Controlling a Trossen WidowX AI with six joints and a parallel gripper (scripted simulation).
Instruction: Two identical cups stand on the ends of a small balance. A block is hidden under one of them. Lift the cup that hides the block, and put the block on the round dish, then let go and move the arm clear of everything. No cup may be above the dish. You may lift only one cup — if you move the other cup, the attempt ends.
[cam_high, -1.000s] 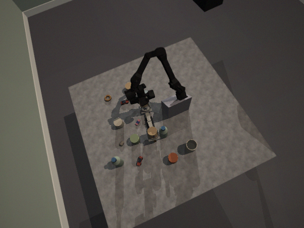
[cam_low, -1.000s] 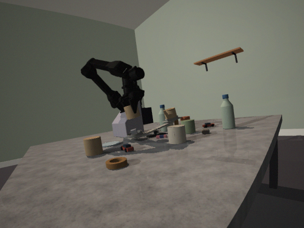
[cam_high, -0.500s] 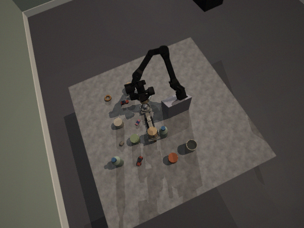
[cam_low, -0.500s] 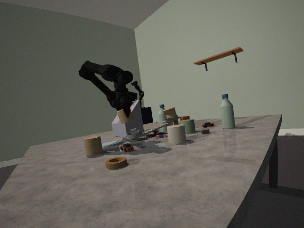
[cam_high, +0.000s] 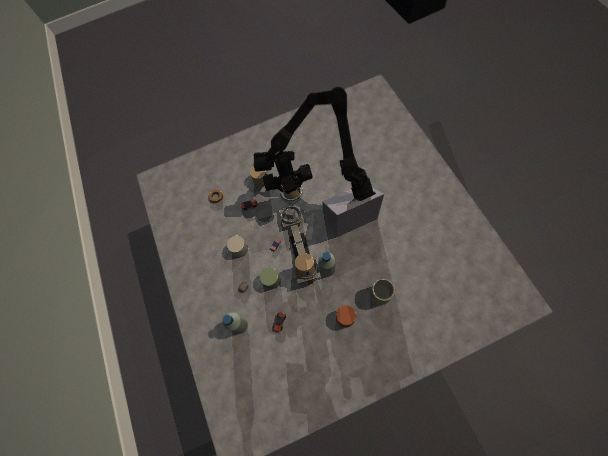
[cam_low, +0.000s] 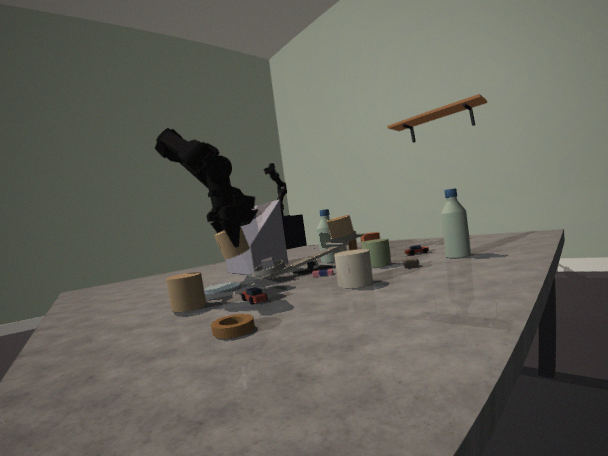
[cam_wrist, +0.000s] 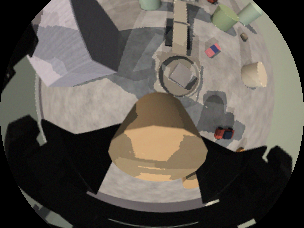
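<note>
The grey block is 7 cm to the left of my gripper tip, 6 cm below it and 5 cm ahead of it. Round my gripper tip: tan cup: 33 cm to the left, 10 cm ahead, 1 cm above; cream cylinder: 30 cm ahead, 7 cm to the left, 6 cm below; round pale-blue dish: 10 cm below, 5 cm to the right, 1 cm behind.
</note>
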